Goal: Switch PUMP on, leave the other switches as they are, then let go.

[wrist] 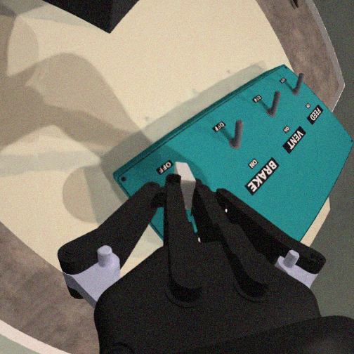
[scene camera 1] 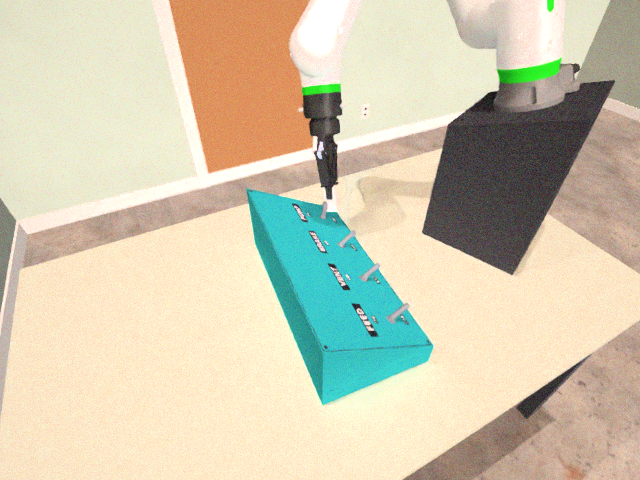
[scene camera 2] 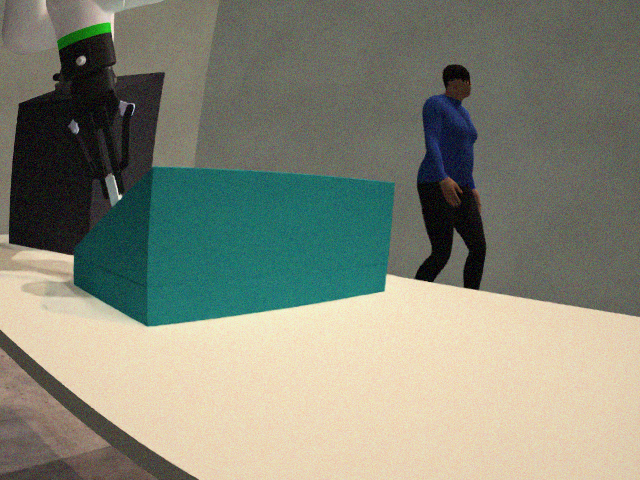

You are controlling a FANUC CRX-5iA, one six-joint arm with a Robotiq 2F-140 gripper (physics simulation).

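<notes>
A teal sloped switch box stands on the table. The grey PUMP lever is at its far end in scene camera 1 and stands more upright than the others; whether it is past centre is unclear. In the wrist view the fingers hide it. The BRAKE lever, VENT lever and FEED lever lean toward OFF. My gripper is shut and empty, its pale tips right beside the PUMP lever on the OFF side; contact is unclear.
The black robot pedestal stands on the table, to the right of the box in scene camera 1. A person in a blue top is behind the table in scene camera 2.
</notes>
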